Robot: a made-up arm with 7 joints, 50 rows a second.
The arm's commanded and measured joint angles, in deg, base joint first. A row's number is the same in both.
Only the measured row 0 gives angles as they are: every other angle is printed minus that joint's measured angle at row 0.
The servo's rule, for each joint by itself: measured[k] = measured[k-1] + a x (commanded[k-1-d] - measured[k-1]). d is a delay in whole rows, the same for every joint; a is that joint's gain. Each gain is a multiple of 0.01, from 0.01 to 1. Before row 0 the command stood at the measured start. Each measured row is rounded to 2 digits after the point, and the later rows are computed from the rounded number. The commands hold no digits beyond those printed.
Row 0, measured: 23.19 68.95 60.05 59.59 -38.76 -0.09 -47.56
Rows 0 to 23, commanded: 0.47 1.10 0.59 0.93 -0.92 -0.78 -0.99; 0.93 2.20 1.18 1.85 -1.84 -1.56 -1.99; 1.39 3.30 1.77 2.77 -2.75 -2.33 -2.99; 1.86 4.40 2.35 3.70 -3.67 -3.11 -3.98; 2.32 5.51 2.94 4.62 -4.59 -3.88 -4.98; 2.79 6.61 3.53 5.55 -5.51 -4.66 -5.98; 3.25 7.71 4.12 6.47 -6.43 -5.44 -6.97; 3.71 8.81 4.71 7.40 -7.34 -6.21 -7.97; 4.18 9.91 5.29 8.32 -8.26 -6.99 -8.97; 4.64 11.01 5.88 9.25 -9.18 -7.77 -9.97; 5.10 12.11 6.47 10.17 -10.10 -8.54 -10.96; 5.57 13.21 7.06 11.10 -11.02 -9.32 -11.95; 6.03 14.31 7.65 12.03 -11.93 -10.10 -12.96; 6.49 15.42 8.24 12.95 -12.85 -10.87 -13.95; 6.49 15.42 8.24 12.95 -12.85 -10.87 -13.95; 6.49 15.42 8.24 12.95 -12.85 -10.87 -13.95; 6.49 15.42 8.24 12.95 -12.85 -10.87 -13.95; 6.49 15.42 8.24 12.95 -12.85 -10.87 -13.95; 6.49 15.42 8.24 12.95 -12.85 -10.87 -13.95; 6.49 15.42 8.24 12.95 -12.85 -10.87 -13.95; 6.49 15.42 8.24 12.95 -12.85 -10.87 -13.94; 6.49 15.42 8.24 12.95 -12.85 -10.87 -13.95; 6.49 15.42 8.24 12.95 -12.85 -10.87 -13.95; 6.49 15.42 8.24 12.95 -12.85 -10.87 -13.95
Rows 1 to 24, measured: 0.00 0.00 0.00 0.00 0.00 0.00 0.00; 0.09 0.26 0.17 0.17 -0.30 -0.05 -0.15; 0.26 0.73 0.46 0.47 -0.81 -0.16 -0.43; 0.49 1.35 0.84 0.88 -1.45 -0.31 -0.81; 0.76 2.08 1.28 1.39 -2.18 -0.51 -1.29; 1.07 2.90 1.76 1.97 -2.98 -0.75 -1.84; 1.41 3.79 2.27 2.61 -3.81 -1.02 -2.46; 1.78 4.73 2.81 3.30 -4.67 -1.33 -3.14; 2.17 5.71 3.36 4.04 -5.55 -1.67 -3.86; 2.57 6.72 3.92 4.81 -6.44 -2.04 -4.63; 2.98 7.75 4.49 5.61 -7.34 -2.44 -5.43; 3.40 8.80 5.06 6.43 -8.25 -2.87 -6.26; 3.83 9.86 5.64 7.27 -9.16 -3.32 -7.11; 4.27 10.93 6.22 8.13 -10.07 -3.79 -7.99; 4.71 12.01 6.81 9.00 -10.99 -4.29 -8.88; 5.07 12.83 7.22 9.71 -11.60 -4.75 -9.64; 5.35 13.45 7.52 10.29 -12.01 -5.18 -10.29; 5.58 13.92 7.73 10.77 -12.29 -5.58 -10.84; 5.76 14.28 7.88 11.16 -12.47 -5.95 -11.31; 5.91 14.55 7.98 11.48 -12.60 -6.29 -11.71; 6.03 14.76 8.06 11.74 -12.68 -6.61 -12.05; 6.12 14.92 8.11 11.96 -12.74 -6.91 -12.33; 6.19 15.04 8.15 12.14 -12.78 -7.19 -12.57; 6.25 15.13 8.18 12.29 -12.80 -7.45 -12.78
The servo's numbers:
d 1
a 0.20 0.24 0.29 0.18 0.33 0.07 0.15

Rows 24 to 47, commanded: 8.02 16.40 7.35 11.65 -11.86 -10.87 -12.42; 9.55 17.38 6.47 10.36 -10.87 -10.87 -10.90; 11.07 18.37 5.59 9.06 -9.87 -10.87 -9.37; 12.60 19.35 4.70 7.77 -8.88 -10.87 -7.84; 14.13 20.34 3.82 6.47 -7.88 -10.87 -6.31; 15.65 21.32 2.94 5.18 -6.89 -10.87 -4.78; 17.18 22.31 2.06 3.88 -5.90 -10.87 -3.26; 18.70 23.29 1.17 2.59 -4.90 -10.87 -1.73; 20.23 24.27 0.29 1.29 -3.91 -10.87 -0.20; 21.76 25.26 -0.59 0.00 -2.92 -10.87 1.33; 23.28 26.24 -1.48 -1.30 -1.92 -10.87 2.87; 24.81 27.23 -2.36 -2.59 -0.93 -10.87 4.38; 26.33 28.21 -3.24 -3.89 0.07 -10.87 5.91; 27.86 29.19 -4.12 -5.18 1.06 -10.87 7.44; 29.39 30.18 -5.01 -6.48 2.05 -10.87 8.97; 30.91 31.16 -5.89 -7.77 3.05 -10.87 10.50; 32.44 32.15 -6.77 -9.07 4.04 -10.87 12.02; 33.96 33.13 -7.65 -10.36 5.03 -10.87 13.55; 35.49 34.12 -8.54 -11.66 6.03 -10.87 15.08; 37.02 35.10 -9.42 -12.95 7.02 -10.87 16.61; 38.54 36.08 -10.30 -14.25 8.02 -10.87 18.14; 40.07 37.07 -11.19 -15.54 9.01 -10.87 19.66; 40.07 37.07 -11.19 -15.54 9.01 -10.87 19.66; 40.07 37.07 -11.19 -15.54 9.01 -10.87 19.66
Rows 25 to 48, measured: 6.30 15.20 8.20 12.41 -12.82 -7.69 -12.96; 6.64 15.49 7.95 12.27 -12.50 -7.91 -12.88; 7.22 15.94 7.52 11.93 -11.96 -8.12 -12.58; 7.99 16.52 6.96 11.41 -11.27 -8.31 -12.10; 8.91 17.20 6.30 10.75 -10.48 -8.49 -11.46; 9.95 17.95 5.58 9.98 -9.62 -8.66 -10.69; 11.09 18.76 4.81 9.12 -8.72 -8.81 -9.80; 12.31 19.61 4.01 8.18 -7.79 -8.95 -8.82; 13.59 20.49 3.19 7.17 -6.84 -9.08 -7.76; 14.92 21.40 2.35 6.11 -5.87 -9.21 -6.63; 16.29 22.33 1.50 5.01 -4.90 -9.33 -5.44; 17.69 23.27 0.64 3.87 -3.92 -9.44 -4.19; 19.11 24.22 -0.23 2.71 -2.93 -9.54 -2.90; 20.55 25.18 -1.10 1.52 -1.94 -9.63 -1.58; 22.01 26.14 -1.98 0.31 -0.95 -9.72 -0.23; 23.49 27.11 -2.86 -0.91 0.04 -9.80 1.15; 24.97 28.08 -3.74 -2.14 1.03 -9.87 2.55; 26.46 29.06 -4.62 -3.39 2.02 -9.94 3.97; 27.96 30.04 -5.50 -4.64 3.01 -10.01 5.41; 29.47 31.02 -6.38 -5.90 4.01 -10.07 6.86; 30.98 32.00 -7.26 -7.17 5.00 -10.13 8.32; 32.49 32.98 -8.14 -8.44 6.00 -10.18 9.79; 34.01 33.96 -9.02 -9.72 6.99 -10.23 11.27; 35.22 34.71 -9.65 -10.77 7.66 -10.27 12.53
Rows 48 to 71, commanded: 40.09 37.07 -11.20 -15.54 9.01 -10.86 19.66; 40.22 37.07 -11.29 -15.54 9.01 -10.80 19.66; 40.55 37.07 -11.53 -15.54 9.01 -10.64 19.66; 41.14 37.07 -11.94 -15.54 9.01 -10.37 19.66; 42.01 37.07 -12.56 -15.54 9.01 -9.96 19.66; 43.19 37.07 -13.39 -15.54 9.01 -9.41 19.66; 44.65 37.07 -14.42 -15.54 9.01 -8.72 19.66; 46.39 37.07 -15.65 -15.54 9.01 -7.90 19.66; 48.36 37.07 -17.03 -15.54 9.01 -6.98 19.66; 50.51 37.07 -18.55 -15.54 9.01 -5.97 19.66; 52.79 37.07 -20.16 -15.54 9.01 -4.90 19.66; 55.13 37.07 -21.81 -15.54 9.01 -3.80 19.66; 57.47 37.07 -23.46 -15.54 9.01 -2.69 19.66; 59.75 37.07 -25.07 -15.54 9.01 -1.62 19.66; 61.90 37.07 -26.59 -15.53 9.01 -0.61 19.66; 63.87 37.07 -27.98 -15.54 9.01 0.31 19.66; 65.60 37.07 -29.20 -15.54 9.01 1.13 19.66; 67.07 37.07 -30.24 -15.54 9.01 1.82 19.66; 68.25 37.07 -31.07 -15.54 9.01 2.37 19.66; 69.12 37.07 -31.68 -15.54 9.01 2.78 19.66; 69.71 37.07 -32.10 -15.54 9.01 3.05 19.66; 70.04 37.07 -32.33 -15.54 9.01 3.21 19.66; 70.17 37.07 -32.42 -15.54 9.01 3.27 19.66; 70.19 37.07 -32.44 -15.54 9.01 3.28 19.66
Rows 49 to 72, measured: 36.19 35.28 -10.10 -11.63 8.11 -10.31 13.60; 36.97 35.71 -10.42 -12.33 8.41 -10.35 14.51; 37.62 36.04 -10.67 -12.91 8.61 -10.38 15.28; 38.21 36.29 -10.92 -13.38 8.74 -10.40 15.94; 38.80 36.48 -11.22 -13.77 8.83 -10.40 16.50; 39.44 36.62 -11.61 -14.09 8.89 -10.37 16.97; 40.19 36.73 -12.13 -14.35 8.93 -10.30 17.37; 41.08 36.81 -12.79 -14.56 8.96 -10.19 17.71; 42.14 36.87 -13.62 -14.74 8.98 -10.03 18.00; 43.38 36.92 -14.61 -14.88 8.99 -9.82 18.25; 44.81 36.96 -15.75 -15.00 9.00 -9.55 18.46; 46.41 36.99 -17.03 -15.10 9.00 -9.22 18.64; 48.15 37.01 -18.42 -15.18 9.00 -8.84 18.79; 50.01 37.02 -19.88 -15.24 9.00 -8.41 18.92; 51.96 37.03 -21.39 -15.29 9.00 -7.93 19.03; 53.95 37.04 -22.90 -15.33 9.00 -7.42 19.12; 55.93 37.05 -24.37 -15.37 9.00 -6.88 19.20; 57.86 37.05 -25.77 -15.40 9.00 -6.32 19.27; 59.70 37.05 -27.07 -15.43 9.00 -5.75 19.33; 61.41 37.05 -28.23 -15.45 9.00 -5.18 19.38; 62.95 37.05 -29.23 -15.47 9.00 -4.62 19.42; 64.30 37.05 -30.06 -15.48 9.00 -4.08 19.46; 65.45 37.05 -30.72 -15.49 9.00 -3.57 19.49; 66.39 37.05 -31.21 -15.50 9.00 -3.09 19.52
